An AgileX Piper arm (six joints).
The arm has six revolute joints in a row. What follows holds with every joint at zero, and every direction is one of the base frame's. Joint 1 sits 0.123 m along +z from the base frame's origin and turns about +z. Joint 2 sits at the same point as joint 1 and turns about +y. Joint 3 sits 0.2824 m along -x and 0.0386 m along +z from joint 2 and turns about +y. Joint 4 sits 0.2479 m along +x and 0.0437 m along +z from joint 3 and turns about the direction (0.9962, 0, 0.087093). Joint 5 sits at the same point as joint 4 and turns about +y. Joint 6 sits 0.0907 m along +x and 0.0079 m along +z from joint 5 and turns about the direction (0.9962, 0, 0.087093). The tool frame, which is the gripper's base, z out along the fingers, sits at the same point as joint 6; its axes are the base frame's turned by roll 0, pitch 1.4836 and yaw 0 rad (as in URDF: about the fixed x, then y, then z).
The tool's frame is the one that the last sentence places.
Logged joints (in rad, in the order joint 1, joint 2, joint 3, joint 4, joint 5, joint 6), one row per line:
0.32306, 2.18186, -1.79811, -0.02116, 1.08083, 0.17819
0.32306, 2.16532, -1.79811, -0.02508, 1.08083, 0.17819
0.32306, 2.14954, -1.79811, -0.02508, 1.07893, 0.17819
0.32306, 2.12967, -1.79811, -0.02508, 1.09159, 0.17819
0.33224, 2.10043, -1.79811, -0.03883, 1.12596, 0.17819
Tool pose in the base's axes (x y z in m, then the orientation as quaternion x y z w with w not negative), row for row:
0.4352, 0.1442, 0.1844, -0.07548, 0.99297, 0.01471, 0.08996
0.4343, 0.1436, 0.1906, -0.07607, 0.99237, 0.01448, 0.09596
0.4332, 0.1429, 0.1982, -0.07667, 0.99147, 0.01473, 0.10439
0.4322, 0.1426, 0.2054, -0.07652, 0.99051, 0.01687, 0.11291
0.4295, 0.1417, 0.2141, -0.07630, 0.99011, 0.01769, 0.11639
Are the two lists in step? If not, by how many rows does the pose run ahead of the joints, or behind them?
The pose runs 1 row behind the joints: the pose in row i belongs to the joints in row i - 1.
